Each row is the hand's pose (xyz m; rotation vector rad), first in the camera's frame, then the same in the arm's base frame.
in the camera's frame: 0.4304 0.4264 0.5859 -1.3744 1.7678 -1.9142
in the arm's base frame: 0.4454 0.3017 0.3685 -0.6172 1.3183 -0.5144
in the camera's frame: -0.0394 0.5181 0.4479 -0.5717 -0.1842 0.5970
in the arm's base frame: 0.0960 0.3870 0.0237 0.5645 -1.3180 0.8417
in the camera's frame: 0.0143 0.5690 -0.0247 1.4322 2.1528 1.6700
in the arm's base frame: 0.1138 0.8642 -0.0057 0.1303 -0.9426 -2.5558
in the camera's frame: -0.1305 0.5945 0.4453 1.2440 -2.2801 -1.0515
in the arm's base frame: -0.0196 0.3901 -0.0038 -2.1284 0.7319 1.4177
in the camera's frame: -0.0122 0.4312 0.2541 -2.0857 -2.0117 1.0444
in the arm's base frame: 0.1921 0.5649 -0.0470 -1.0278 -2.6196 -0.9290
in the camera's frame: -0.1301 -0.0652 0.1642 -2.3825 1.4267 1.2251
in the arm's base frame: 0.5202 0.5507 -0.4477 -1.9517 -0.4063 0.8013
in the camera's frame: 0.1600 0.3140 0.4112 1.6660 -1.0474 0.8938
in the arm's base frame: 0.3807 0.4153 0.0535 -2.0597 1.1148 -1.0114
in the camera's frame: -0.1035 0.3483 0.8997 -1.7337 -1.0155 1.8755
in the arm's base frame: 0.1675 -0.0917 -0.0287 -1.1716 -2.5498 0.4389
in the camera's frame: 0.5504 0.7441 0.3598 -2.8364 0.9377 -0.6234
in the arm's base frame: 0.2778 0.5935 0.5991 -1.4932 0.0196 -0.5246
